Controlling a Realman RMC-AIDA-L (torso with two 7-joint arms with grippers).
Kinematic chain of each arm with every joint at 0, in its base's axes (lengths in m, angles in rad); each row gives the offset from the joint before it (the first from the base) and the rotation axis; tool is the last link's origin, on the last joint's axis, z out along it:
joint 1: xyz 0 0 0.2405 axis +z
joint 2: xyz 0 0 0 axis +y
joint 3: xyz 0 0 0.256 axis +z
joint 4: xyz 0 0 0 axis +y
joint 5: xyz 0 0 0.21 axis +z
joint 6: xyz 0 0 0 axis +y
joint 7: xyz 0 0 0.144 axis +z
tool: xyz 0 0 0
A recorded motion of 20 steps. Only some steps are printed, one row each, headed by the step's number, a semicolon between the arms.
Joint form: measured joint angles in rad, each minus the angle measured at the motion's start. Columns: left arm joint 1, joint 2, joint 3, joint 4, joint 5, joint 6, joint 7; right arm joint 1, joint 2, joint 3, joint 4, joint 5, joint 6, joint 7.
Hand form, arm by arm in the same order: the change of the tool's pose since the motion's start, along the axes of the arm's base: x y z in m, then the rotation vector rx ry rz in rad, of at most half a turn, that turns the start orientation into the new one. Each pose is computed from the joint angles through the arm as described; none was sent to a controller.
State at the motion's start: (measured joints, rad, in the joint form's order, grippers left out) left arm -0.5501 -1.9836 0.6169 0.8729 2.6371 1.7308 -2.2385; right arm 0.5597 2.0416 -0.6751 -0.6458 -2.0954 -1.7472 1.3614
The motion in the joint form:
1: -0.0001 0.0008 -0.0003 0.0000 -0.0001 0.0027 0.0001; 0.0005 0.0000 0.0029 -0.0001 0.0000 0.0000 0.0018
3: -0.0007 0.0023 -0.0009 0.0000 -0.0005 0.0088 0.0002; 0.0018 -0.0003 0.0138 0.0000 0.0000 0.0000 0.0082
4: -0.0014 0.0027 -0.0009 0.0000 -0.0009 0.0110 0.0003; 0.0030 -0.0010 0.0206 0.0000 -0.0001 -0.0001 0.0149
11: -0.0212 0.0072 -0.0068 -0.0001 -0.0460 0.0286 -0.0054; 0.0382 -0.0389 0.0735 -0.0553 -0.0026 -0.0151 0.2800
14: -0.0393 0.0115 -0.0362 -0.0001 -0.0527 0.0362 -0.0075; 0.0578 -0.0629 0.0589 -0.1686 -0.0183 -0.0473 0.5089
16: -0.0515 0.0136 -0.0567 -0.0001 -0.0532 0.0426 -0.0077; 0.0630 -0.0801 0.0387 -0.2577 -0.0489 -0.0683 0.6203
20: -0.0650 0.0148 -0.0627 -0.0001 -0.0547 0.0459 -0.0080; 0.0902 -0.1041 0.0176 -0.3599 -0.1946 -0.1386 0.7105
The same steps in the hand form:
1: 0.0001 -0.0002 0.0003 -0.0016 -0.0010 0.0001; -0.0001 0.0003 0.0004 0.0015 0.0016 -0.0024
3: 0.0005 -0.0006 0.0009 -0.0053 -0.0035 0.0000; -0.0001 0.0013 0.0017 0.0071 0.0076 -0.0118
4: 0.0009 -0.0006 0.0010 -0.0068 -0.0047 -0.0007; -0.0001 0.0021 0.0028 0.0096 0.0113 -0.0196
11: 0.0129 0.0074 0.0027 0.0072 -0.0503 -0.0261; -0.0064 0.0217 0.0328 -0.0174 0.0316 -0.2064
14: 0.0183 0.0132 0.0070 0.0291 -0.0709 -0.0331; -0.0173 0.0326 0.0579 -0.0562 -0.0102 -0.3170
16: 0.0217 0.0166 0.0096 0.0406 -0.0832 -0.0375; -0.0221 0.0368 0.0743 -0.0595 -0.0770 -0.3617
20: 0.0261 0.0205 0.0105 0.0433 -0.0884 -0.0489; -0.0227 0.0361 0.0908 -0.0962 -0.2589 -0.3981

